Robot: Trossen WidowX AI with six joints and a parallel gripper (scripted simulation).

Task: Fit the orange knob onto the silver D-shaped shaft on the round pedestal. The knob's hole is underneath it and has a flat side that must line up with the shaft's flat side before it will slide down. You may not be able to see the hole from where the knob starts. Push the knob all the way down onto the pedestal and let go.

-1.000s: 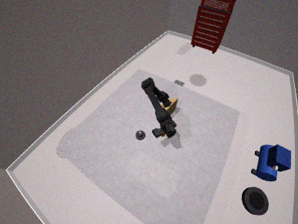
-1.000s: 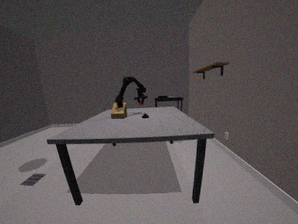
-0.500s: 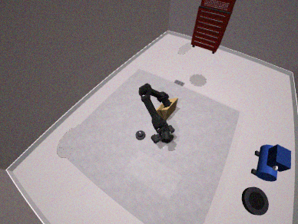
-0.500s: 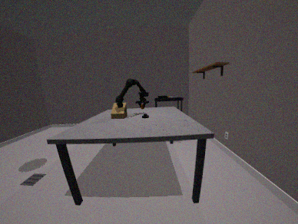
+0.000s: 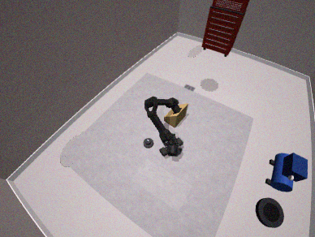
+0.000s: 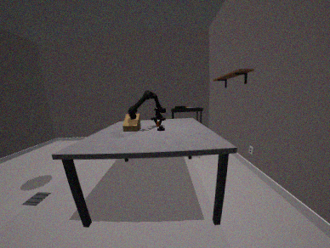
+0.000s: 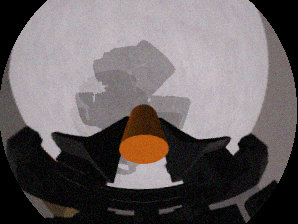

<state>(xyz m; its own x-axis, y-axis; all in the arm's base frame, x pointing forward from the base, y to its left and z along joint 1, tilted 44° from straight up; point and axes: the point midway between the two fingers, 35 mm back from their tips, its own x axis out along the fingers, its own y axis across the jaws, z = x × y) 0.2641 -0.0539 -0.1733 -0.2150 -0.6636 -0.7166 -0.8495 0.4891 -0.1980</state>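
Right now my gripper tip is 30 mm below the orange knob. The rest, counted from my gripper tip: dark round pedestal 200 mm to the right, 20 mm ahead, 20 mm above.
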